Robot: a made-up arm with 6 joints. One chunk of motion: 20 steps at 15 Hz.
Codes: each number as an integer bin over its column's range. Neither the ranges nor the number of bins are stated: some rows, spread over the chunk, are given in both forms.
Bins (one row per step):
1: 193 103 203 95 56 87
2: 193 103 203 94 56 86
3: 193 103 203 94 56 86
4: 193 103 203 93 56 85
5: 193 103 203 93 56 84
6: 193 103 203 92 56 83
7: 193 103 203 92 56 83
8: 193 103 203 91 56 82
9: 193 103 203 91 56 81
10: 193 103 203 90 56 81
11: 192 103 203 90 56 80
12: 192 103 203 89 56 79
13: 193 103 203 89 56 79
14: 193 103 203 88 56 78
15: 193 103 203 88 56 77
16: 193 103 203 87 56 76
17: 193 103 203 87 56 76
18: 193 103 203 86 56 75
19: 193 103 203 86 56 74
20: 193 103 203 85 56 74
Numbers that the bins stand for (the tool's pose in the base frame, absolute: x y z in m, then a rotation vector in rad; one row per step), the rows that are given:
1: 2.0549 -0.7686 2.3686 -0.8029 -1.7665 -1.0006
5: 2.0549 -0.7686 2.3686 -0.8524 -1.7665 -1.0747
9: 2.0549 -0.7686 2.3686 -0.9018 -1.7665 -1.1488
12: 2.0235 -0.7686 2.3686 -0.9512 -1.7665 -1.1982
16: 2.0549 -0.7686 2.3686 -1.0006 -1.7665 -1.2724
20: 2.0549 -0.7686 2.3686 -1.0500 -1.7665 -1.3218
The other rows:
2: 2.0549 -0.7686 2.3686 -0.8276 -1.7665 -1.0253
3: 2.0549 -0.7686 2.3686 -0.8276 -1.7665 -1.0253
4: 2.0549 -0.7686 2.3686 -0.8524 -1.7665 -1.0500
6: 2.0549 -0.7686 2.3686 -0.8771 -1.7665 -1.0994
7: 2.0549 -0.7686 2.3686 -0.8771 -1.7665 -1.0994
8: 2.0549 -0.7686 2.3686 -0.9018 -1.7665 -1.1241
10: 2.0549 -0.7686 2.3686 -0.9265 -1.7665 -1.1488
11: 2.0235 -0.7686 2.3686 -0.9265 -1.7665 -1.1735
13: 2.0549 -0.7686 2.3686 -0.9512 -1.7665 -1.1982
14: 2.0549 -0.7686 2.3686 -0.9759 -1.7665 -1.2229
15: 2.0549 -0.7686 2.3686 -0.9759 -1.7665 -1.2476
17: 2.0549 -0.7686 2.3686 -1.0006 -1.7665 -1.2724
18: 2.0549 -0.7686 2.3686 -1.0253 -1.7665 -1.2971
19: 2.0549 -0.7686 2.3686 -1.0253 -1.7665 -1.3218

